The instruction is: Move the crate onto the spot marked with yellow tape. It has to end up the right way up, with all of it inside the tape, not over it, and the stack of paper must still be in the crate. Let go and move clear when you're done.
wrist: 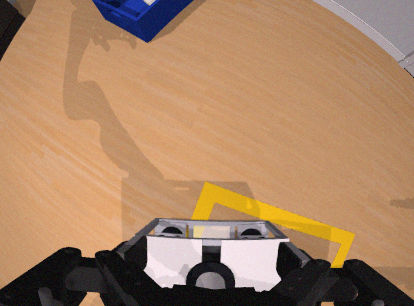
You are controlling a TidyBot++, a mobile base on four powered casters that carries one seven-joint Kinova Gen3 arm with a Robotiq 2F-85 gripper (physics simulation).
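Where they show: gripper, fingertip midpoint: (212,254); arm's base at its link origin: (209,283).
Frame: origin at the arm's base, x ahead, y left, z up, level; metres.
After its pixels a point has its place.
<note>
The blue crate (155,26) @(z -0.335, x 1.128, y 0.324 m) stands on the floor at the top edge of the wrist view, cut off by the frame, with its open side up. A small piece of the white paper stack (149,2) @(z -0.354, x 1.347, y 0.396 m) shows inside it. The yellow tape outline (300,222) @(z -0.396, x 0.111, y -0.449 m) shows at the lower right, well apart from the crate; its near part is hidden behind the gripper and the robot's base. My gripper (212,254) @(z 0.530, x 0.310, y 0.002 m) is open at the bottom of the view, with no crate wall between its fingers. The crate is far ahead of the fingers.
My white and grey base (175,255) @(z -0.014, x 0.091, y 0.112 m) shows behind the fingers and overlaps the view of the tape. Dark furniture (7,27) stands at the top left. A pale wall (385,22) @(z -0.188, x 1.296, y -1.082 m) with a skirting board runs along the top right. Shadows of the arm and base fall across the wooden floor.
</note>
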